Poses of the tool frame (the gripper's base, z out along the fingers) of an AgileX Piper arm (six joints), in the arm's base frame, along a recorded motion.
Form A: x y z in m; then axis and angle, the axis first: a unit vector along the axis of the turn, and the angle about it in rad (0 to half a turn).
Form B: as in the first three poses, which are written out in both.
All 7 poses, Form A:
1: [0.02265 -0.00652 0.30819 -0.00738 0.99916 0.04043 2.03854]
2: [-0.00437 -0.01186 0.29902 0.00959 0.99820 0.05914 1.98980]
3: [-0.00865 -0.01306 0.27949 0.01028 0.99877 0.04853 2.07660]
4: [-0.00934 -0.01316 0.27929 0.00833 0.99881 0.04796 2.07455]
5: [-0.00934 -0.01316 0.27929 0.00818 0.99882 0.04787 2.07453]
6: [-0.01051 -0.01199 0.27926 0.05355 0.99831 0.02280 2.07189]
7: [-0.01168 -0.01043 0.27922 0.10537 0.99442 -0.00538 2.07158]
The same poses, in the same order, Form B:
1: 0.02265 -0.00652 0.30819; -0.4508 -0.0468 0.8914; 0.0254 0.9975 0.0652; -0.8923 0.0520 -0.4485
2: -0.00437 -0.01186 0.29902; -0.4067 -0.0406 0.9127; 0.0675 0.9950 0.0743; -0.9111 0.0918 -0.4019
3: -0.00865 -0.01306 0.27949; -0.4844 -0.0272 0.8744; 0.0577 0.9963 0.0630; -0.8730 0.0809 -0.4810
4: -0.00934 -0.01316 0.27929; -0.4826 -0.0297 0.8753; 0.0543 0.9965 0.0637; -0.8741 0.0783 -0.4793
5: -0.00934 -0.01316 0.27929; -0.4826 -0.0298 0.8753; 0.0540 0.9965 0.0637; -0.8742 0.0781 -0.4793
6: -0.01051 -0.01199 0.27926; -0.4761 0.0591 0.8774; 0.0991 0.9950 -0.0133; -0.8738 0.0807 -0.4796
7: -0.01168 -0.01043 0.27922; -0.4637 0.1598 0.8715; 0.1504 0.9835 -0.1003; -0.8731 0.0845 -0.4801
